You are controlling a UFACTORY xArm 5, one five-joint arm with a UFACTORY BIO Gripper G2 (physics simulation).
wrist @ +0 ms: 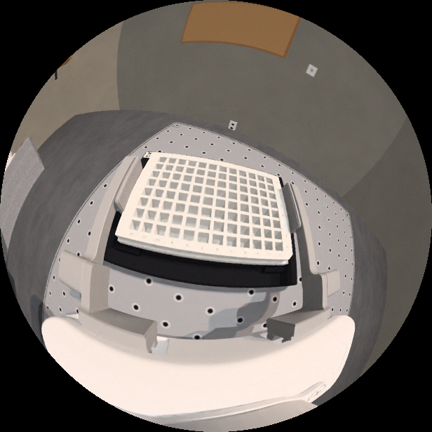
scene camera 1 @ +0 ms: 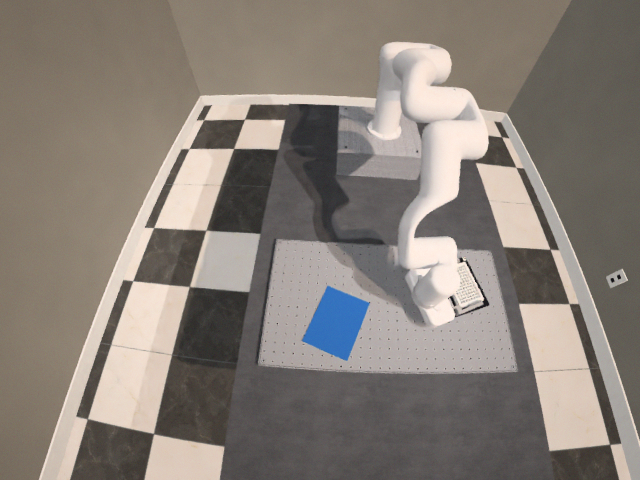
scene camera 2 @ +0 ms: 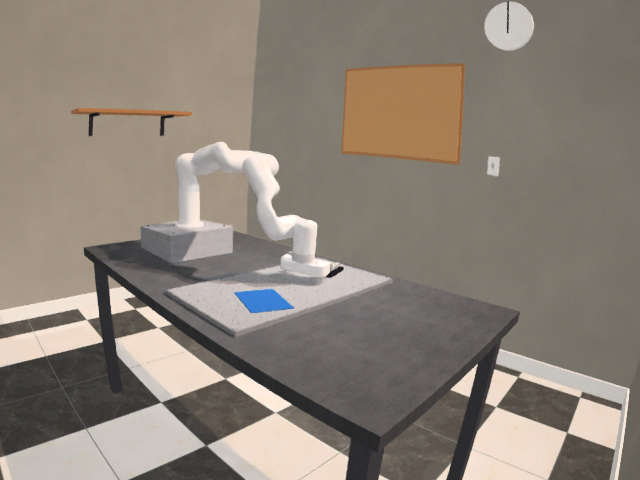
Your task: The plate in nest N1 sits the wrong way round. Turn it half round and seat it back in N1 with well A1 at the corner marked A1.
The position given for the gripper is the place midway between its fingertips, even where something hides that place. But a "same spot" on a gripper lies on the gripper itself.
The gripper shows in the wrist view (216, 171), in scene camera 1 and in scene camera 2. The same spot on the gripper: (scene camera 1: 458, 310) is (scene camera 2: 330, 263).
